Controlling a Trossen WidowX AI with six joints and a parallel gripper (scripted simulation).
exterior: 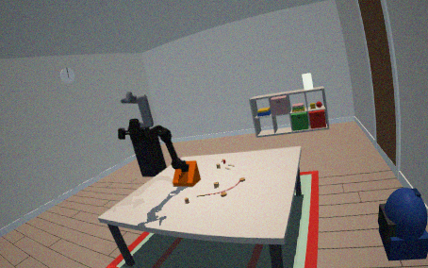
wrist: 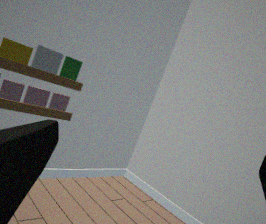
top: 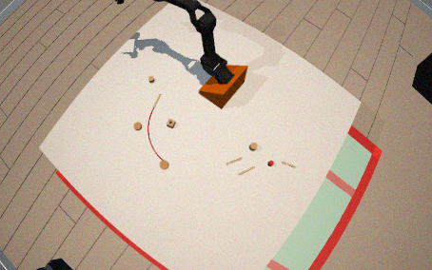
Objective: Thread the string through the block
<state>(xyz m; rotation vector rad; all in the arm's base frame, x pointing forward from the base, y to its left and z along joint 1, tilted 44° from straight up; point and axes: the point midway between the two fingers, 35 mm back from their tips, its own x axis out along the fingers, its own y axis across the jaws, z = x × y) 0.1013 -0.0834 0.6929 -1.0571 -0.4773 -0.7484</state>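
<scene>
The wooden block is 55 cm below my gripper tip, 47 cm to the left of it and 17 cm ahead of it. Also, from my gripper tip: round wooden button (56 cm to the left, 56 cm below, 34 cm ahead); thin wooden stick (57 cm below, 34 cm to the left, 13 cm ahead).
</scene>
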